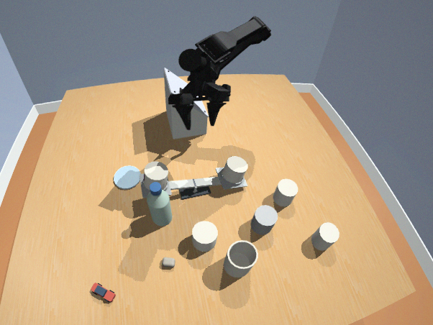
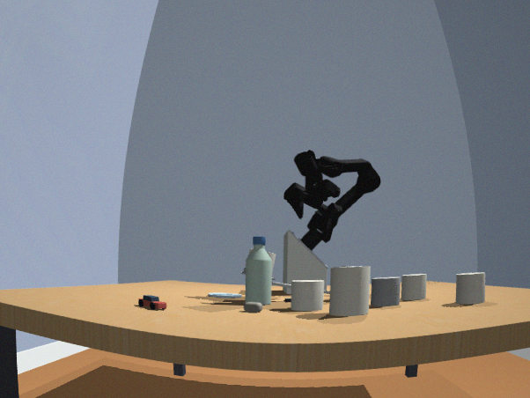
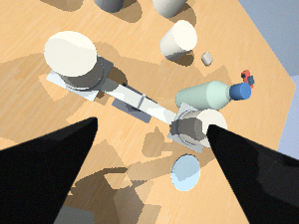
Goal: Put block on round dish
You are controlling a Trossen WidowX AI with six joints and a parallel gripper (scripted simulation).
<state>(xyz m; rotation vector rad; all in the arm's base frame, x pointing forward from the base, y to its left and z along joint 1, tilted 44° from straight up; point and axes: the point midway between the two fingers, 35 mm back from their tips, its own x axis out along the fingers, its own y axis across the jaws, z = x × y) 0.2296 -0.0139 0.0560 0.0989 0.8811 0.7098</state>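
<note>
Right now the teal block is 4 cm ahead of my gripper tip, 11 cm to the left of it and 18 cm below it. Also, from my gripper tip: round light-blue dish 1 cm behind, 26 cm to the right, 22 cm below; green bottle 16 cm ahead, 14 cm to the right, 11 cm below; balance 6 cm ahead, 2 cm to the right, 18 cm below.
</note>
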